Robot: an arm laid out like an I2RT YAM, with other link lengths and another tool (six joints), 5 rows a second.
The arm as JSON. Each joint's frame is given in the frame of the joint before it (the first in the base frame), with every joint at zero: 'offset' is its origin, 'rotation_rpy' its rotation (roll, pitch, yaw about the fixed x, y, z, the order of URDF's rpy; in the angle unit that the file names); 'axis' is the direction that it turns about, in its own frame. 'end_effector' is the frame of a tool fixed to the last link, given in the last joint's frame.
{
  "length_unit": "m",
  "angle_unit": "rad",
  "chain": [
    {
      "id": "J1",
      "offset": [
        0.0,
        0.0,
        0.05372
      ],
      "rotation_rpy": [
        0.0,
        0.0,
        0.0
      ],
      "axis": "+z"
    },
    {
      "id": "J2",
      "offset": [
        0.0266,
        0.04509,
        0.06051
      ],
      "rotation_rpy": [
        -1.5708,
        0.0,
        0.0
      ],
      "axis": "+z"
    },
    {
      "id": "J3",
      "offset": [
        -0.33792,
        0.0,
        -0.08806
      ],
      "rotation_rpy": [
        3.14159,
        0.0,
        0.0
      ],
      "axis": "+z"
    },
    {
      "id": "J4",
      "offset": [
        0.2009,
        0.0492,
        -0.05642
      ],
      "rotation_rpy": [
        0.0,
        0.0,
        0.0
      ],
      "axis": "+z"
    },
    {
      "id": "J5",
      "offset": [
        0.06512,
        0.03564,
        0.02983
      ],
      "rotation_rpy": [
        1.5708,
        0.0,
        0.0
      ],
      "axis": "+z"
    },
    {
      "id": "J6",
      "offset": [
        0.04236,
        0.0,
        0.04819
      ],
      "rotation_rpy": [
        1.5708,
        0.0,
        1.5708
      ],
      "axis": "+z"
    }
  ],
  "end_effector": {
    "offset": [
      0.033,
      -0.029,
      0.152
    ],
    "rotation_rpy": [
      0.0,
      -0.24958,
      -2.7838
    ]
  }
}
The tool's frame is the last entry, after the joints.
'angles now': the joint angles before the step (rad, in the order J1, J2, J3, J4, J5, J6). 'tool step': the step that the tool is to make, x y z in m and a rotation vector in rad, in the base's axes. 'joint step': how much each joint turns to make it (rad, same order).
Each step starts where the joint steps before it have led.
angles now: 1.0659 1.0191 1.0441 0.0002 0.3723 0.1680
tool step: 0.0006 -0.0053 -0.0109 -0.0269 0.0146 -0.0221
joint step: 0.0051 -0.0104 -0.0204 -0.0204 0.0272 -0.0005
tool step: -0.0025 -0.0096 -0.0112 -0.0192 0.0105 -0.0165
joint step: 0.0029 -0.0289 -0.0332 -0.0178 0.0194 0.0004
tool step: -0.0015 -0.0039 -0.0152 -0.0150 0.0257 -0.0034
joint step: 0.0026 -0.0168 -0.0367 -0.0125 0.0053 0.0172
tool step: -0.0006 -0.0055 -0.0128 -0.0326 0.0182 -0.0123
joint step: -0.0009 -0.0136 -0.0216 -0.0300 0.0114 0.0016
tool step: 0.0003 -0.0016 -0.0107 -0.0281 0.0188 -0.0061
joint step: -0.0003 -0.0017 -0.0132 -0.0240 0.0054 0.0042
